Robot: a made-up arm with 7 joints.
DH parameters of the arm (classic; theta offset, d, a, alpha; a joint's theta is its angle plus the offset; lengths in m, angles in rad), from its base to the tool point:
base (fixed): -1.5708 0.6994 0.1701 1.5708
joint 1: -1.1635 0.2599 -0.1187 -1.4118
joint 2: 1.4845 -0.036 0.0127 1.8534
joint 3: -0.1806 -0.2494 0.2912 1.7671
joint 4: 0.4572 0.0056 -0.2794 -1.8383
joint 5: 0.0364 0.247 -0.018 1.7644
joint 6: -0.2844 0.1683 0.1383 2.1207
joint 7: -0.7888 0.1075 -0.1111 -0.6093
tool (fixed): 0.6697 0.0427 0 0
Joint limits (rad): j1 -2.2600..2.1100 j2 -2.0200..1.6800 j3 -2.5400..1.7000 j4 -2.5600..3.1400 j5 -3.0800..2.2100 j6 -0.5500..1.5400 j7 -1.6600..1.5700
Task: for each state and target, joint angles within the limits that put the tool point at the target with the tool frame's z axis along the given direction. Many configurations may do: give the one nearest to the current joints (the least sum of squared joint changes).
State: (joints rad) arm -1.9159 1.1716 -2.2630 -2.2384 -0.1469 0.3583 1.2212
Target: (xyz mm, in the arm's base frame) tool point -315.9 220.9 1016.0 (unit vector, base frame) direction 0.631 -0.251 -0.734
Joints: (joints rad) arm -1.0365 1.2061 -1.5205 -2.1987 -0.1420 -0.1847 1.0309
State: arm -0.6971 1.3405 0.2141 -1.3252 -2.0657 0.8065 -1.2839
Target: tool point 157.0 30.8 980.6 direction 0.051 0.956 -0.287
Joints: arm -0.3489 1.2808 -0.1007 -1.8081 -2.7174 0.8219 -1.0864
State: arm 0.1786 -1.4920 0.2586 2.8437 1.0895 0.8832 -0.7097
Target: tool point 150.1 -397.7 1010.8 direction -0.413 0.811 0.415
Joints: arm 0.5382 -1.1366 0.8988 2.8515 0.3351 1.2133 -0.5653
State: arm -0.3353 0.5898 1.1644 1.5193 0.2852 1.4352 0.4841
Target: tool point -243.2 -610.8 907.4 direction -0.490 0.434 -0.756
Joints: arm -1.0099 -0.0007 1.1547 1.5428 0.8363 1.3743 0.2747
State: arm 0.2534 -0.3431 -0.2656 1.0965 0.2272 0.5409 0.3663
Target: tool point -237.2 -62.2 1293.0 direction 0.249 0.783 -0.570
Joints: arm -0.3184 0.1130 -0.7207 1.0870 -0.2357 0.9088 0.2962
